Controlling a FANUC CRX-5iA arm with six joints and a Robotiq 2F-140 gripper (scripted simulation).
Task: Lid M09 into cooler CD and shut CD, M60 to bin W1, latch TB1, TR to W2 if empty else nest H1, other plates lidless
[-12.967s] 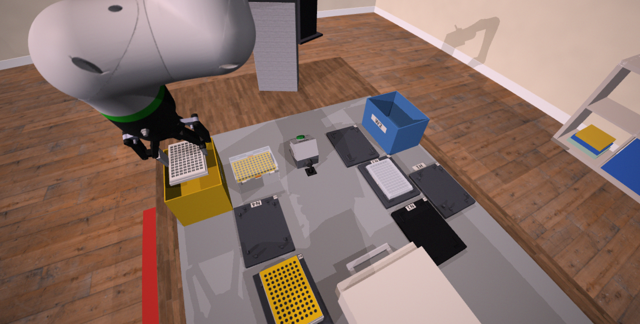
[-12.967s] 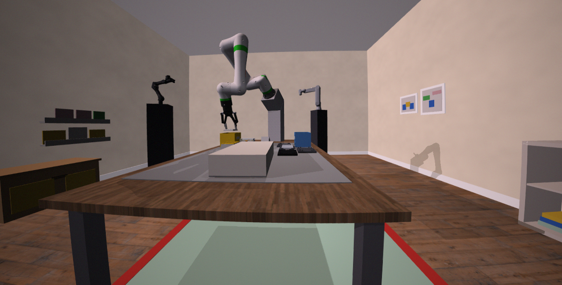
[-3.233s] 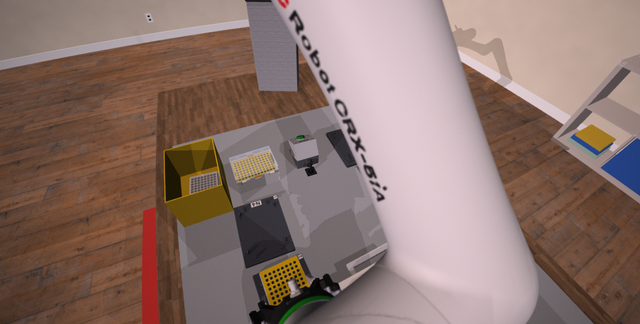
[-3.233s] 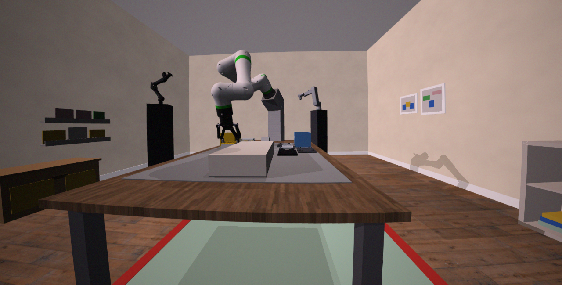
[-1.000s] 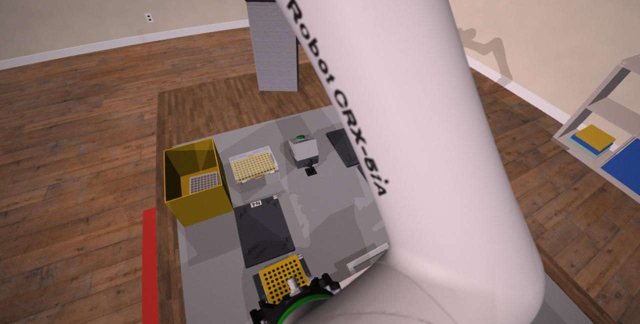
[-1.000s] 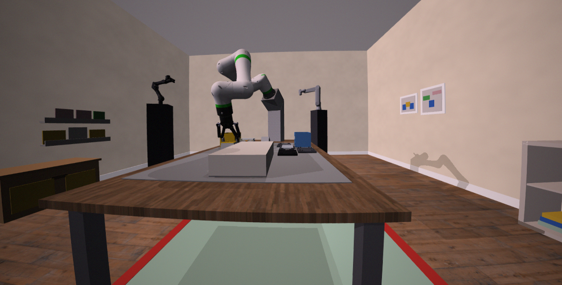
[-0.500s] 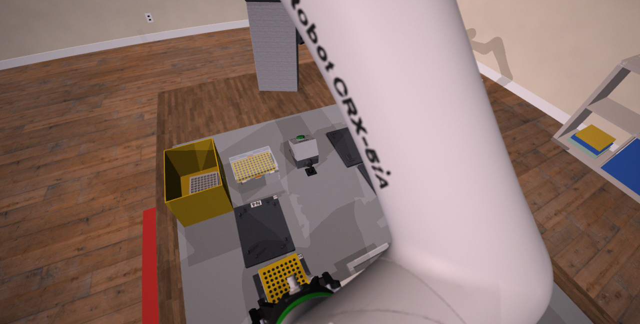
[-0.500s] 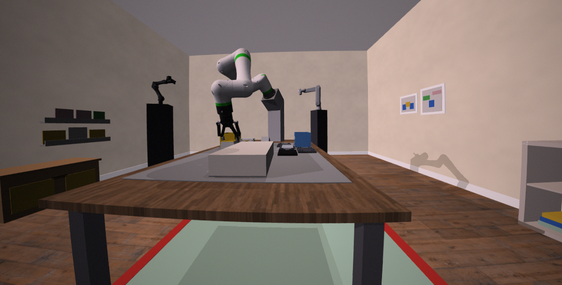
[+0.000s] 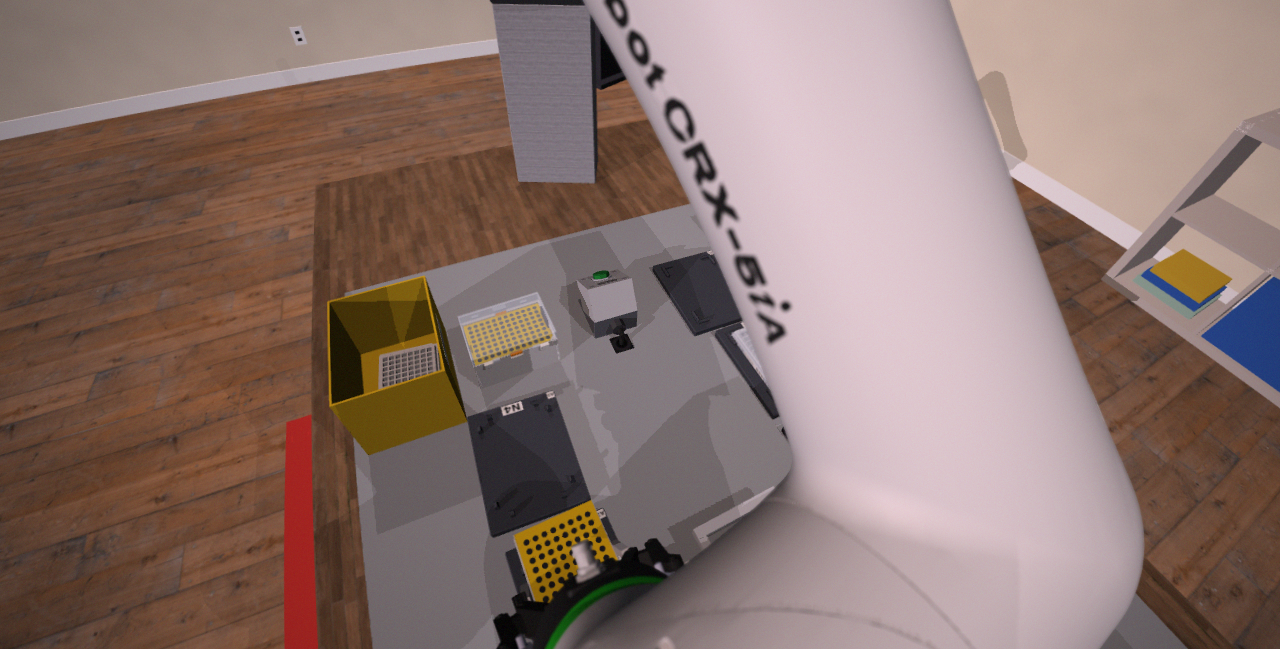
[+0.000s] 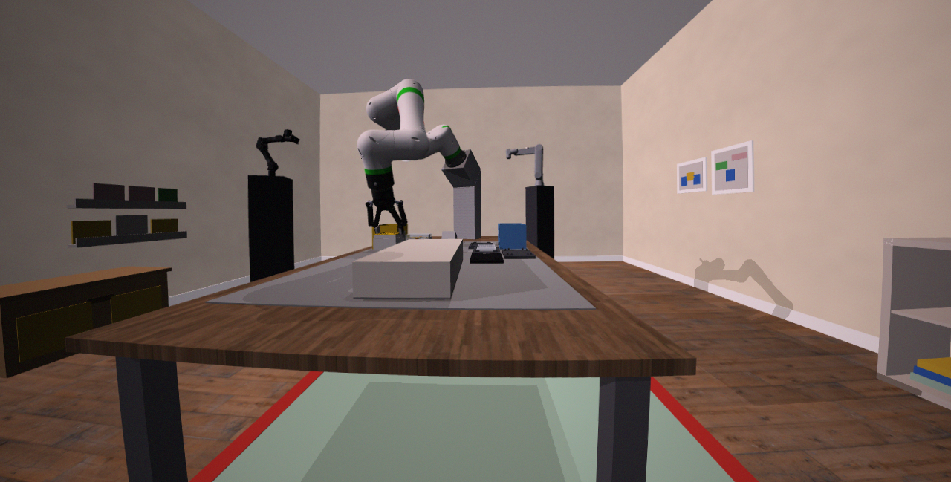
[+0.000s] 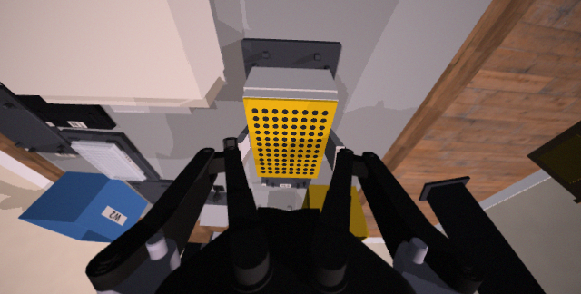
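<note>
Right now the nest N2 is 90 mm below my hand. The rest, counted from my hand: yellow tip rack TR (10 mm behind, 10 mm below); nest N4 (170 mm behind, 70 mm to the left, 90 mm below); lid (190 mm ahead, 130 mm to the left, 70 mm below).
</note>
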